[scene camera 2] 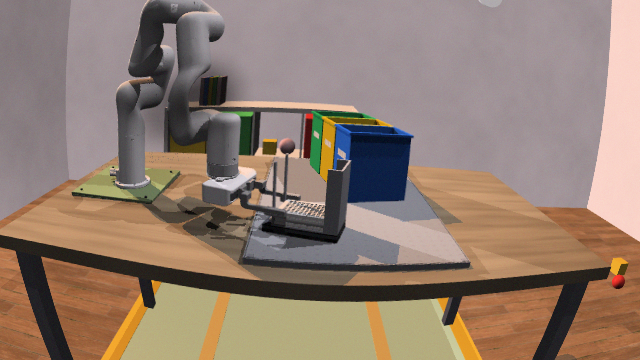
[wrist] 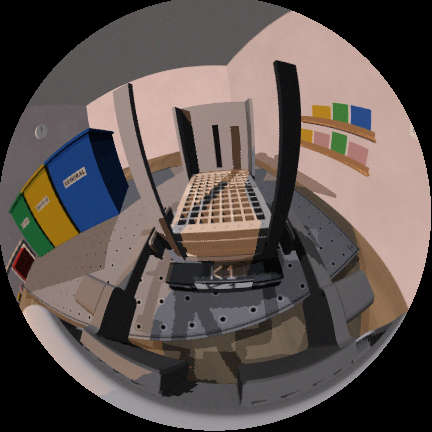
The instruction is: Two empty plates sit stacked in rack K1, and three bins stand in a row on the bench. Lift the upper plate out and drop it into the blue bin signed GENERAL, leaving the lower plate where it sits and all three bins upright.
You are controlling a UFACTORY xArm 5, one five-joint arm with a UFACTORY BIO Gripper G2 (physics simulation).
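Where they show: hand at its tool point: (scene camera 2: 283,205) (wrist: 220,228); arm's base at its link origin: (scene camera 2: 132,182).
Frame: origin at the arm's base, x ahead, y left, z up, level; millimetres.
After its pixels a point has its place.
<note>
Rack K1 (scene camera 2: 337,205) @[x 584, y -318, z 83 mm] (wrist: 287,150) @[x 461, y -272, z 105 mm] stands upright with two thin front posts and a tall channel panel. Two gridded plates sit stacked in it, the upper plate (scene camera 2: 305,209) @[x 527, y -256, z 49 mm] (wrist: 215,232) @[x 478, y -235, z 49 mm] on the lower plate (scene camera 2: 305,223) @[x 527, y -295, z 33 mm] (wrist: 220,247) @[x 477, y -237, z 31 mm]. My gripper (scene camera 2: 292,205) @[x 480, y -239, z 49 mm] (wrist: 223,241) @[x 480, y -239, z 49 mm] is shut on the upper plate, with one finger at each side outside the posts. Any small gap between the plates is too fine to tell. The blue bin signed GENERAL (scene camera 2: 377,167) @[x 709, y -52, z 94 mm] (wrist: 90,200) @[x 623, y -23, z 56 mm], yellow bin (scene camera 2: 328,160) @[x 597, y 100, z 68 mm] (wrist: 50,215) @[x 595, y 110, z 78 mm] and green bin (scene camera 2: 316,150) @[x 569, y 232, z 66 mm] (wrist: 31,230) stand upright in a row.
The rack and bins stand on a grey perforated board (scene camera 2: 420,240) @[x 774, y -302, z 3 mm] (wrist: 150,310) @[x 445, y -162, z 3 mm] on the wooden bench (scene camera 2: 500,225) @[x 1062, y -188, z -10 mm]. The blue bin is nearest the rack, behind it in the scene view. The arm's green base plate (scene camera 2: 160,185) @[x 106, y -3, z -2 mm] is at the left. A low shelf (scene camera 2: 270,105) stands behind.
</note>
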